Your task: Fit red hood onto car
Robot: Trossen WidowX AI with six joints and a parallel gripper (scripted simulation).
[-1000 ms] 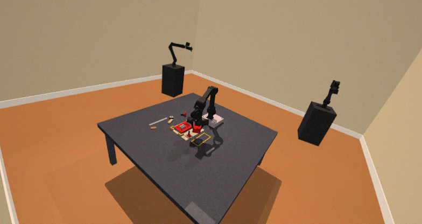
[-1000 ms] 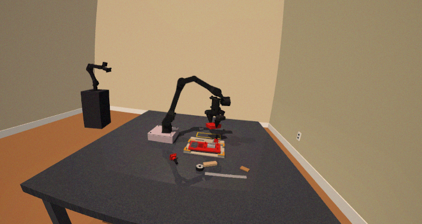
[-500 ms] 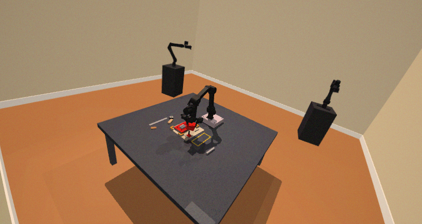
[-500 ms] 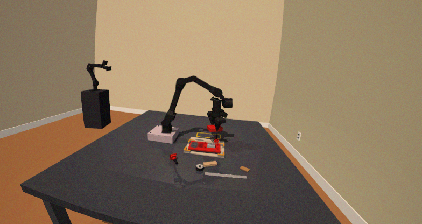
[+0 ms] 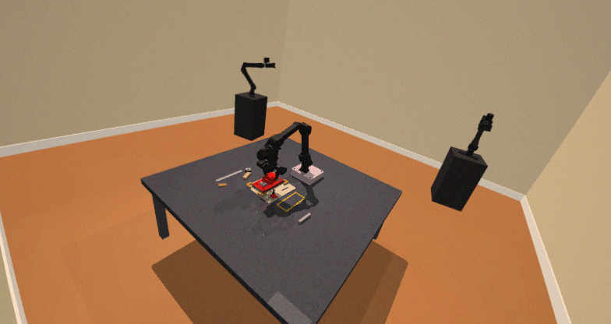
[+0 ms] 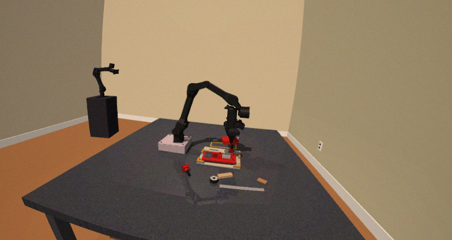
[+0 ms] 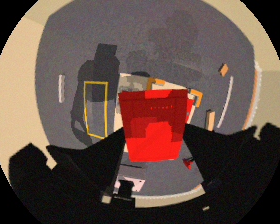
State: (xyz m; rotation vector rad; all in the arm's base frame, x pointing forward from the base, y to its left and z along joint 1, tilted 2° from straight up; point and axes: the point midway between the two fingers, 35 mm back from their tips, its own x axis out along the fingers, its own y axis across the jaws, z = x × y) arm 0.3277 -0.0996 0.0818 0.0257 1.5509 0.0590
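Now: gripper tip 8 cm above the grey engine block, 5 cm to the left of it and 2 cm past it. Round my gripper tip: red hood (1 cm above); then dark ring (26 cm to the right, 12 cm behind, 10 cm below).
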